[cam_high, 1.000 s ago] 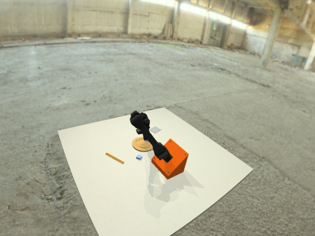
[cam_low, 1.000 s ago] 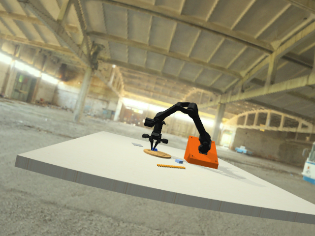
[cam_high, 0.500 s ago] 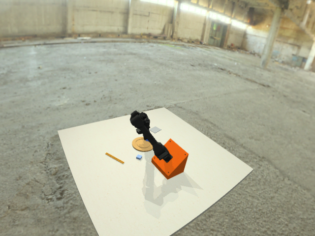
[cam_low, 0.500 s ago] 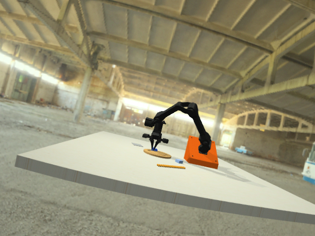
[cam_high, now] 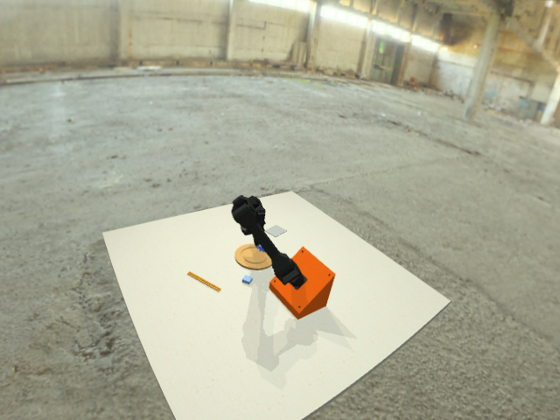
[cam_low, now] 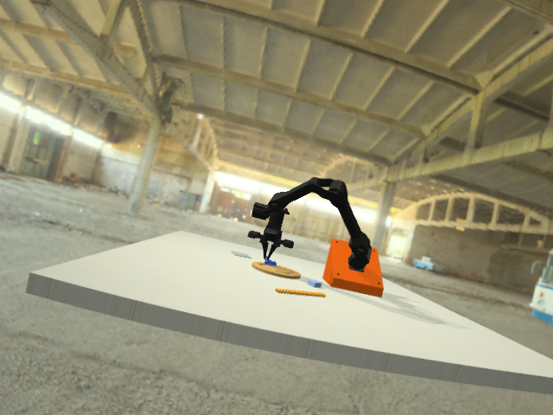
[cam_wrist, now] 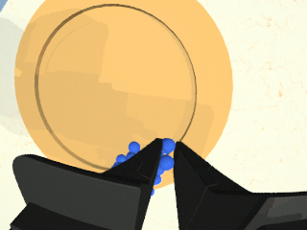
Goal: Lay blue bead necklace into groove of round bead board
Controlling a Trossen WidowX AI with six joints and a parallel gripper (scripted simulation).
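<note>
Now: gripper tip 50 mm past the round tan bead board, 30 mm to the right of it and 20 mm above it. Round my gripper tip: flat grey tile 110 mm ahead, 200 mm to the right, 30 mm below; small light-blue block 180 mm behind, 150 mm to the left, 20 mm below.
</note>
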